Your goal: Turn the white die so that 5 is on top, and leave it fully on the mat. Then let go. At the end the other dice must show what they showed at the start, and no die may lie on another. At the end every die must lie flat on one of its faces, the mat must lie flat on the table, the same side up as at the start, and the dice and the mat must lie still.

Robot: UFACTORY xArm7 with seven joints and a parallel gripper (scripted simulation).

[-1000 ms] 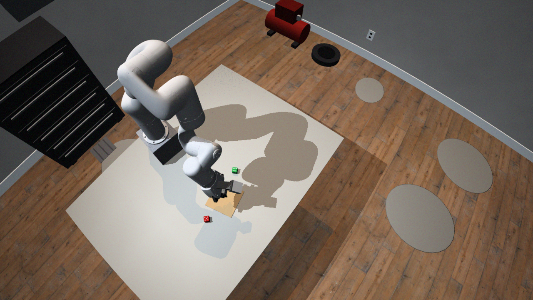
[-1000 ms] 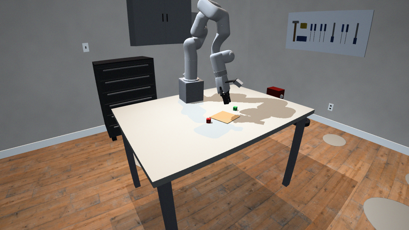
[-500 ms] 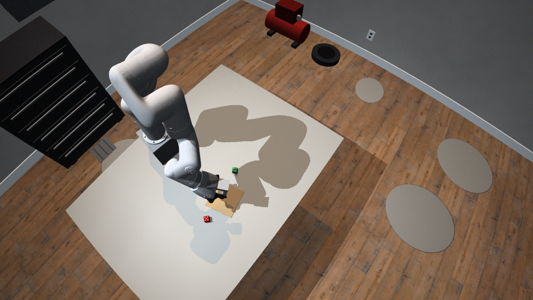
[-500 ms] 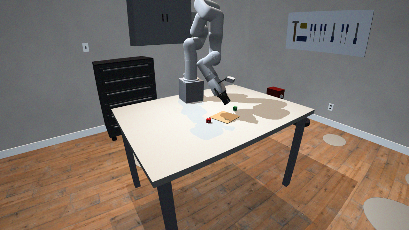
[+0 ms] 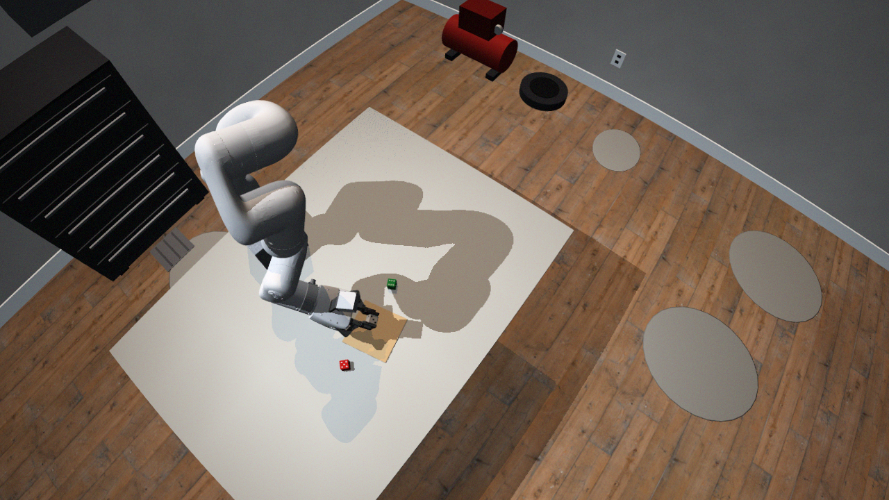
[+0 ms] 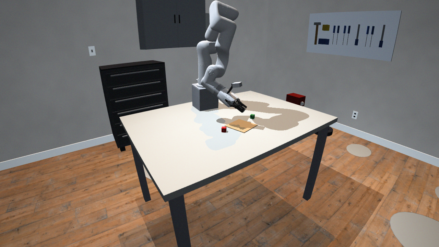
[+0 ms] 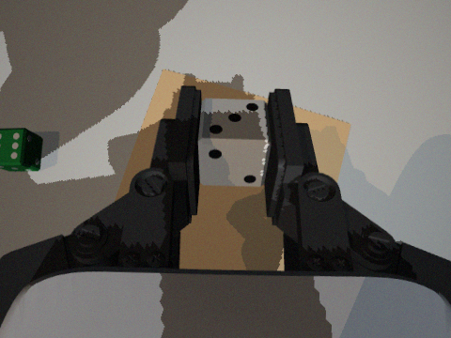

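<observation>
Now: the white die 1 cm ahead of my hand and 1 cm below it. The rest, counted from my hand: green die: 2 cm behind, 14 cm to the left, 10 cm below; then red die: 2 cm behind, 13 cm to the right, 10 cm below; then tan mat: 11 cm below.
</observation>
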